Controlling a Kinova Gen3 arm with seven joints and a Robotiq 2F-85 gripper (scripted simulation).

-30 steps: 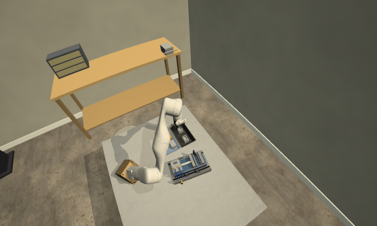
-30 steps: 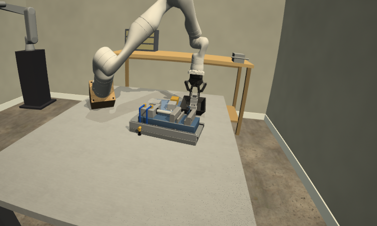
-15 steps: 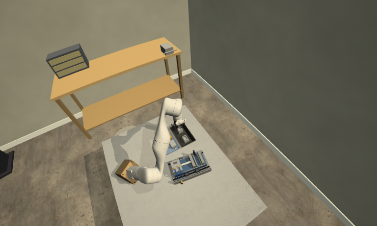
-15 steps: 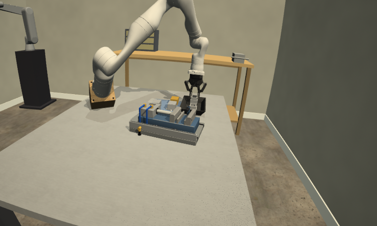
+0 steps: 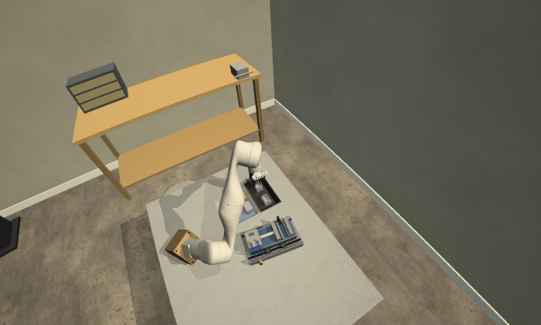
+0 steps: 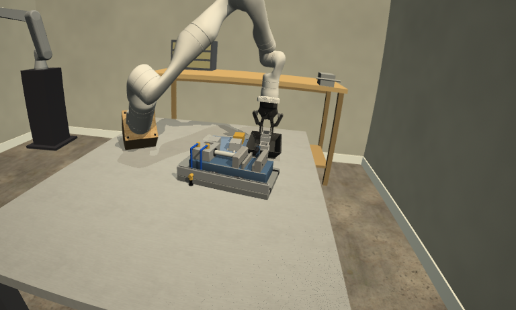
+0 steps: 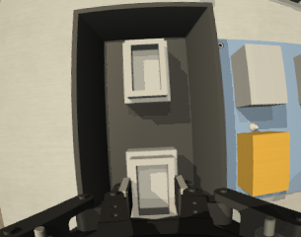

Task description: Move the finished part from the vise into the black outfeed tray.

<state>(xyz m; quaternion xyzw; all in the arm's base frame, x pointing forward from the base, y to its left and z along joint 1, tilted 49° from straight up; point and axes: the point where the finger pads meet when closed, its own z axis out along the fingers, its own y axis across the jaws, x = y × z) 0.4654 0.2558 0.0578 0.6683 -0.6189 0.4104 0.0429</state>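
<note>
Now: the orange block 12 cm behind my hand, 1 cm to the left of it and 4 cm below it. Also, from my hand: blue plate: 17 cm behind, 3 cm to the right, 7 cm below.
</note>
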